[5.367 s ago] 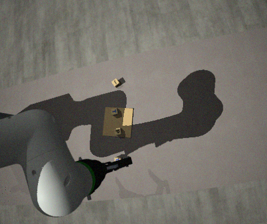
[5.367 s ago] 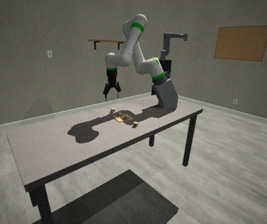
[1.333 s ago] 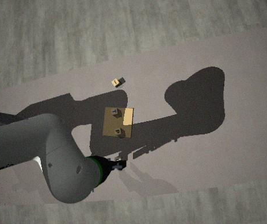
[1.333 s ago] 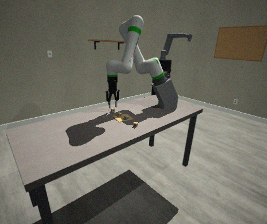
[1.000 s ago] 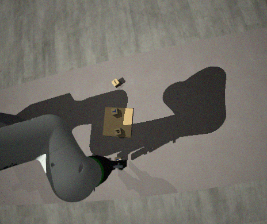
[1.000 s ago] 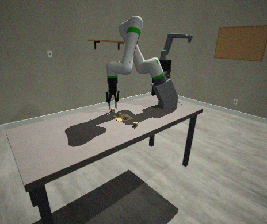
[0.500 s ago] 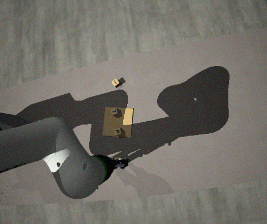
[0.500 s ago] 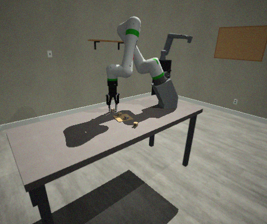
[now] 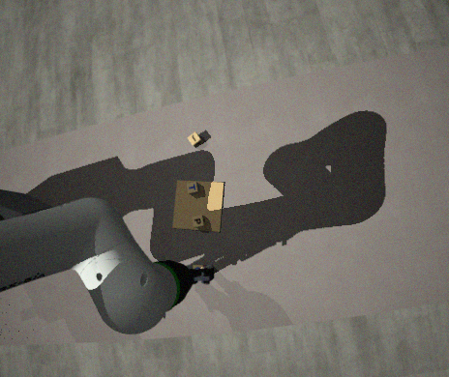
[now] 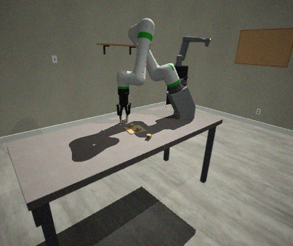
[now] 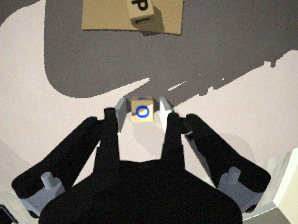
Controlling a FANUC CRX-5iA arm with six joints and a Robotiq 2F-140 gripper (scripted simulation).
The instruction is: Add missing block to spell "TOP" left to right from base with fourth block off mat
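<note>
Now: the O block 2 cm below my hand. From my hand the other things lie so: P block (1 cm ahead, 13 cm to the left, 1 cm below); mat (18 cm to the left, 3 cm below).
</note>
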